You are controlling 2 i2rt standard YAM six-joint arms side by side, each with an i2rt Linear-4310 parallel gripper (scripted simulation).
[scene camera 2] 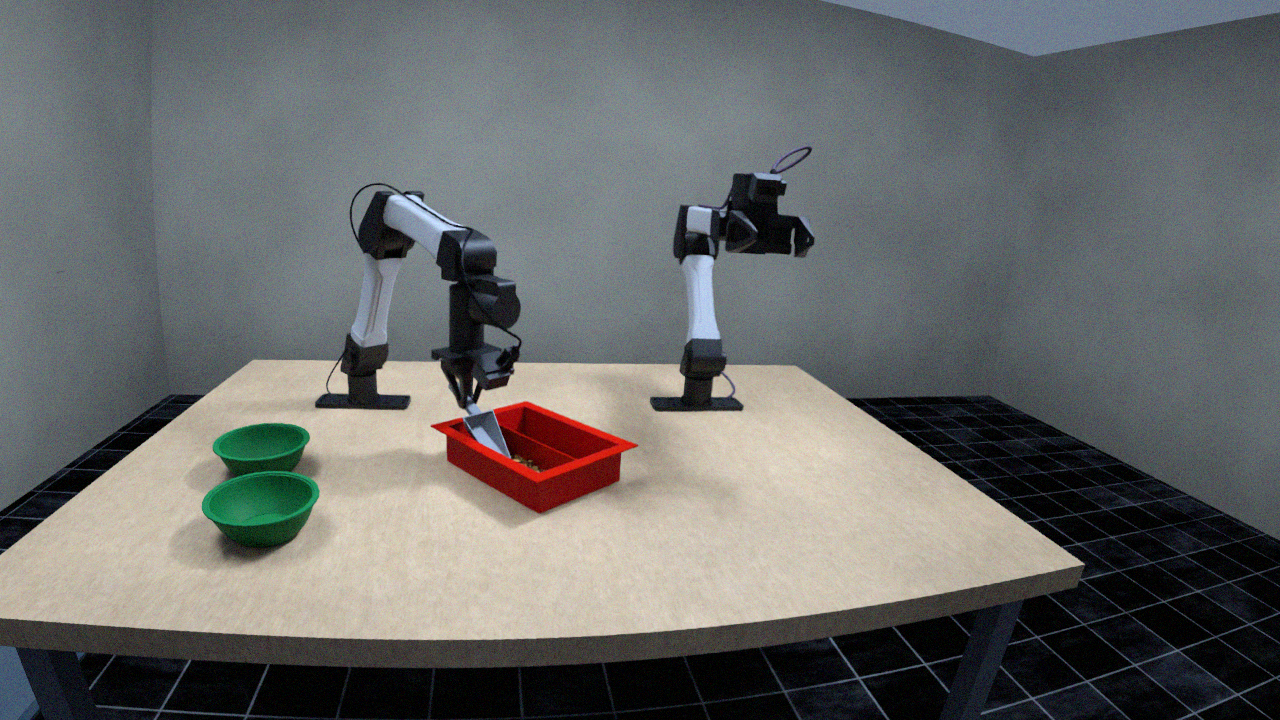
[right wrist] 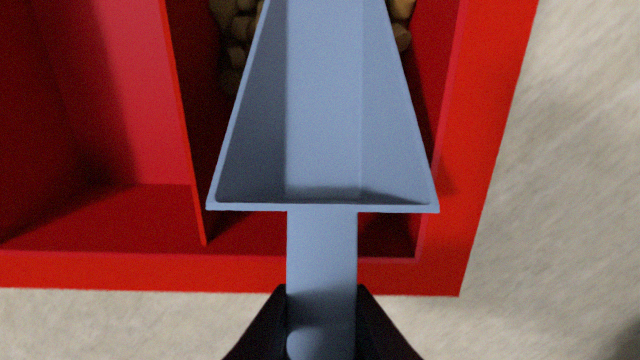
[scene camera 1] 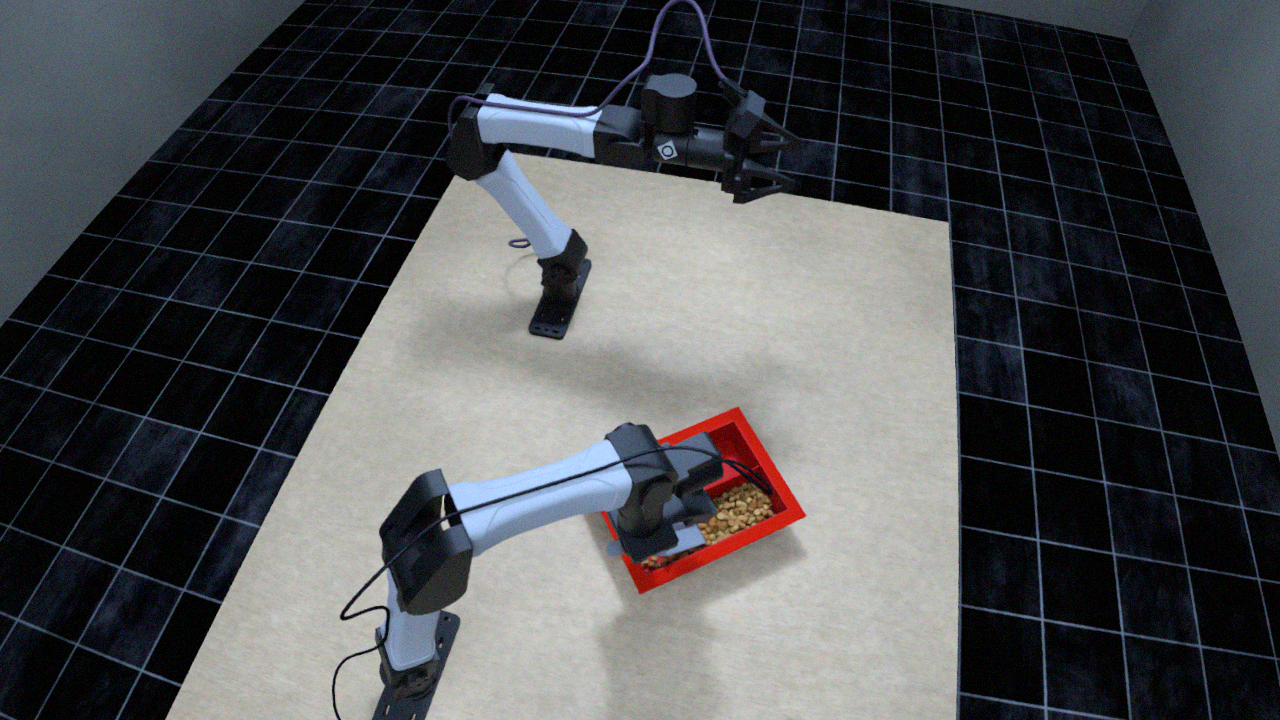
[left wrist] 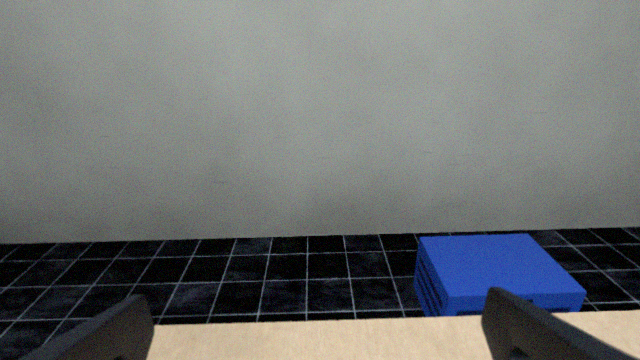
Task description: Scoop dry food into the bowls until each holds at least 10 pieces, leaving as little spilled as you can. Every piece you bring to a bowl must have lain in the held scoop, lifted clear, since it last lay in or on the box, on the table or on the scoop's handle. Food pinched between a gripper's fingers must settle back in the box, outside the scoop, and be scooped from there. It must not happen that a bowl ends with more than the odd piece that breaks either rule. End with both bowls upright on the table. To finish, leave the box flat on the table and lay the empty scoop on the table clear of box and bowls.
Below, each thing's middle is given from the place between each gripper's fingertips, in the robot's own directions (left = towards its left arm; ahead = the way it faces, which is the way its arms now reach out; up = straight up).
Now: right hand (scene camera 2: pixel 467 407) 60 mm short of the red box (scene camera 2: pixel 534 433), 110 mm to the right of it and 50 mm above it. Round my right hand: grey-blue scoop (scene camera 2: pixel 484 425): 30 mm ahead, 20 mm to the left, 30 mm below.
Right now the red box is 37 cm to the right of my left hand (scene camera 1: pixel 797 163), 36 cm below it and 5 cm behind it. Round my left hand: grey-blue scoop (46 cm to the right, 33 cm below, 8 cm behind).
